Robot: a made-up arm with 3 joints. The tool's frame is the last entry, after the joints. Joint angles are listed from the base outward.
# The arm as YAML. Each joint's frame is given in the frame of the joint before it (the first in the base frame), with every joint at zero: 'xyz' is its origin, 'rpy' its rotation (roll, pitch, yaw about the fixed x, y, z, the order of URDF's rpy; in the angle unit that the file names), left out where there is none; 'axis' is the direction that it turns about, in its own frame. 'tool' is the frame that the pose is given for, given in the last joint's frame.
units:
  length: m
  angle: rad
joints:
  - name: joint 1
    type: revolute
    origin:
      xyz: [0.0, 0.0, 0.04]
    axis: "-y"
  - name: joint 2
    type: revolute
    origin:
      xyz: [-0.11, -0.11, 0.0]
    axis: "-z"
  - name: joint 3
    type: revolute
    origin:
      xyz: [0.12, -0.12, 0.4]
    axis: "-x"
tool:
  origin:
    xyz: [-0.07, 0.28, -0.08]
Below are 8 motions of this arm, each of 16 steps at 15 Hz.
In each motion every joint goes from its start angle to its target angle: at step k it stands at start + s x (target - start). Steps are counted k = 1, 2, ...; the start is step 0. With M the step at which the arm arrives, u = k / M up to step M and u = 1 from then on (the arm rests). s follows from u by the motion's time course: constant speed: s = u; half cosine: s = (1 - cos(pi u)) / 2; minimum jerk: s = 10 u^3 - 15 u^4 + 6 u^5.
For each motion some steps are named. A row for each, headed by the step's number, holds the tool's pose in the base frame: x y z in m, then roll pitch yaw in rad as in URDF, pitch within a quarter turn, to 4 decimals.
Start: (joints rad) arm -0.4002 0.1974 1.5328
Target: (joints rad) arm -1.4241 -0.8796 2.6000
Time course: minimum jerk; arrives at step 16
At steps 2, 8, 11, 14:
2: -0.0395 -0.3100 0.1869 -1.6290 0.4095 -0.1965
8: 0.1794 -0.3982 0.1215 -1.6584 0.8409 0.5256
11: 0.3125 -0.3736 -0.0327 -1.3343 0.8212 1.1927
14: 0.3519 -0.3322 -0.1313 -1.2255 0.6972 1.4325

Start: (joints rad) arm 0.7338 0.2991 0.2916
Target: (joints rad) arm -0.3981 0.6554 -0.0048
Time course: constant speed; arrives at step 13
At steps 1, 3, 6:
1: -0.1668 -0.0041 0.2255 -0.0312 -0.6074 -0.4013
3: -0.1301 -0.0030 0.2655 -0.0352 -0.4362 -0.4231
6: -0.0590 -0.0033 0.3114 -0.0591 -0.1888 -0.4726

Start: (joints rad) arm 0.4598 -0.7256 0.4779
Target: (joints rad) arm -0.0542 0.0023 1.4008
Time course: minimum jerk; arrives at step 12
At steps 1, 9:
1: -0.2069 -0.0087 0.1602 -0.7969 -0.3377 0.7759
9: -0.0510 -0.2297 0.1489 -1.3052 0.0010 0.0730

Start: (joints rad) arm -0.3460 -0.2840 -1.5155
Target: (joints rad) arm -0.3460 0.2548 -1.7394
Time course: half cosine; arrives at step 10
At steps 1, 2, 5, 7, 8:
1: 0.1776 -0.1218 0.6942 1.6171 0.3329 0.2870
2: 0.1786 -0.1282 0.6954 1.6198 0.3363 0.2466
5: 0.1763 -0.1652 0.7036 1.6327 0.3460 0.0155
7: 0.1662 -0.1912 0.7111 1.6417 0.3423 -0.1527
8: 0.1606 -0.2003 0.7142 1.6453 0.3386 -0.2158

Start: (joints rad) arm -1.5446 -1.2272 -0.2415
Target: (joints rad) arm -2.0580 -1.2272 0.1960
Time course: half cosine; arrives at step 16
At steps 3, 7, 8, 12, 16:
3: 0.3828 -0.0055 0.2871 1.7936 0.3435 1.5769
7: 0.3775 -0.0075 0.2234 1.8276 0.3378 1.6349
8: 0.3738 -0.0084 0.2044 1.8378 0.3341 1.6524
12: 0.3529 -0.0134 0.1385 1.8734 0.3138 1.7131
16: 0.3408 -0.0161 0.1130 1.8873 0.3023 1.7368

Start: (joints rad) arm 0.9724 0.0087 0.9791
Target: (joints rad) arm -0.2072 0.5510 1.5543
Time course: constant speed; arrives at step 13
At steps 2, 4, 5, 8, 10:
2: -0.1285 -0.1694 0.0752 -0.9748 -0.7866 -0.1306
4: -0.1252 -0.1979 0.0886 -1.0348 -0.5988 -0.2131
5: -0.1251 -0.2118 0.0953 -1.0779 -0.5053 -0.2489
8: -0.1305 -0.2509 0.1196 -1.2488 -0.2319 -0.3522
10: -0.1365 -0.2741 0.1426 -1.3947 -0.0592 -0.4267

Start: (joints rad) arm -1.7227 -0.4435 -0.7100
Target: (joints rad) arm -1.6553 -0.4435 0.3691
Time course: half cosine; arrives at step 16
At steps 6, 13, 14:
6: 0.4430 0.0648 0.1205 2.2458 1.1096 1.8393
13: 0.2559 0.0264 0.1368 1.5003 1.1188 1.7581
14: 0.2433 0.0192 0.1352 1.4435 1.1194 1.7518

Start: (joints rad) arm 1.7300 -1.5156 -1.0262
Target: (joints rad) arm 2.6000 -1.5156 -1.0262
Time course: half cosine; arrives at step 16
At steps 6, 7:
6: -0.4610 -0.0549 -0.3906 -0.9729 -0.0502 1.5937
7: -0.4243 -0.0549 -0.4267 -1.0546 -0.0482 1.5977

